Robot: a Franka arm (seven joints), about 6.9 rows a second.
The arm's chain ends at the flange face. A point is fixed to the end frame.
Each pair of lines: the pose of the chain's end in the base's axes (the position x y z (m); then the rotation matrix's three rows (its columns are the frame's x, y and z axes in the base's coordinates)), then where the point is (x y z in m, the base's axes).
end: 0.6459 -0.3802 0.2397; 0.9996 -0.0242 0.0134; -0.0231 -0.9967 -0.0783; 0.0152 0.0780 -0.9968
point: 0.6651 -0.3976 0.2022
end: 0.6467 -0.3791 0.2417; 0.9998 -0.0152 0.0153; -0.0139 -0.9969 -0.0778; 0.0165 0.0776 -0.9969
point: 0.6661 -0.3964 0.2042
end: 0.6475 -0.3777 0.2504; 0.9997 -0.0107 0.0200; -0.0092 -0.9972 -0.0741; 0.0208 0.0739 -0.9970
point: 0.6671 -0.3947 0.2129
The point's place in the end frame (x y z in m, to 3 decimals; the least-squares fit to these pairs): 0.019 0.014 0.039
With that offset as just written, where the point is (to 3 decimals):
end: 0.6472 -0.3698 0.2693; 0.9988 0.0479 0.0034; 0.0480 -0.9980 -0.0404; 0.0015 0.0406 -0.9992
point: 0.667 -0.384 0.231
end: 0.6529 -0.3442 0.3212; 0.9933 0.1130 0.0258; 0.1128 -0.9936 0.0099; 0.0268 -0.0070 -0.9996
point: 0.674 -0.356 0.283
